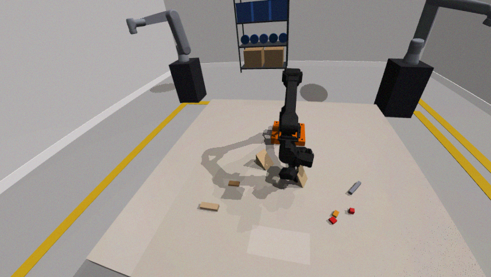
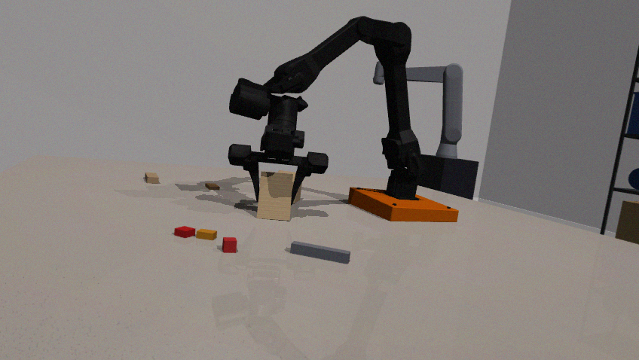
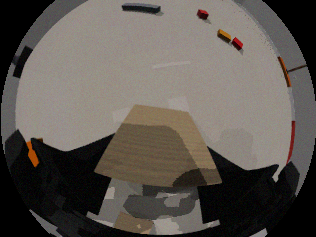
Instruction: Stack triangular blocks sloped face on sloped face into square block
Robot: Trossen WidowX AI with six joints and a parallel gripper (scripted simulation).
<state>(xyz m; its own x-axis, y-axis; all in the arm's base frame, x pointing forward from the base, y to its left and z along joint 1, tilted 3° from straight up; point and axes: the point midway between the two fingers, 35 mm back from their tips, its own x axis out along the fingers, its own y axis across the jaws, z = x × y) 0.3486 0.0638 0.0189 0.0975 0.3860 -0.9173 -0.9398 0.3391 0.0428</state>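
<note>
Now: the orange cube 15 cm ahead of my gripper tip, 14 cm to the left of it and 2 cm below it. Round my gripper tip: grey bar 2 cm ahead, 23 cm to the left, 2 cm below.
</note>
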